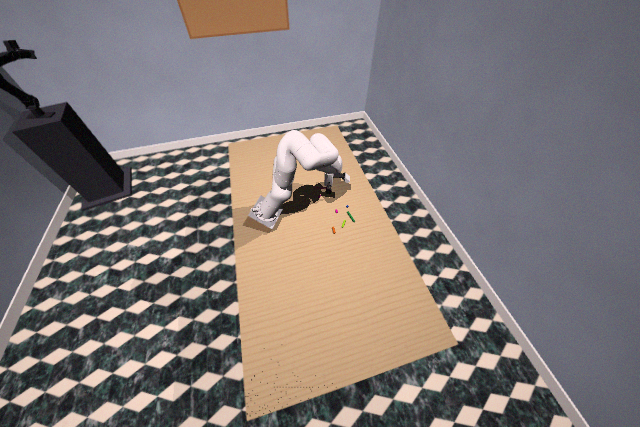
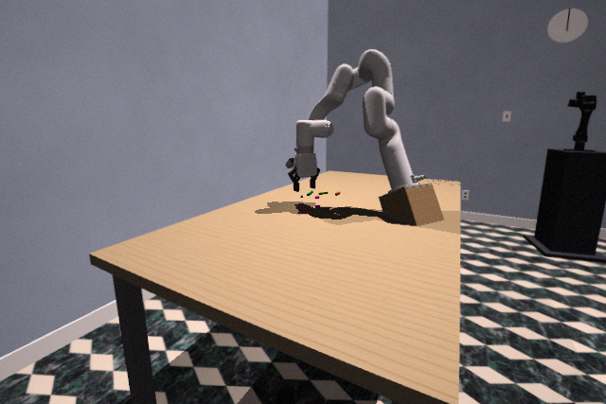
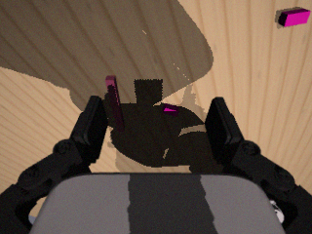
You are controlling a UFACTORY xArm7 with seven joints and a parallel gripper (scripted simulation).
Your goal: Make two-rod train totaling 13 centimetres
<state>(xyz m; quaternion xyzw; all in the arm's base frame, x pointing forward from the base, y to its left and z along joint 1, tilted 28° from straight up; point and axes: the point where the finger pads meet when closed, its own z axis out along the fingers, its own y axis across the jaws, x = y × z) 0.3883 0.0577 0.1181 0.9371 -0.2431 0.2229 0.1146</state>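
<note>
Now: hand 10 cm past the orange rod, 25 cm to the left of it and 8 cm above it. The rest, counted from my hand: blue rod: 6 cm ahead, 14 cm to the right, 8 cm below; then pink rod: 2 cm behind, 7 cm to the left, 8 cm below; then green rod: 4 cm ahead, 21 cm to the right, 8 cm below.
</note>
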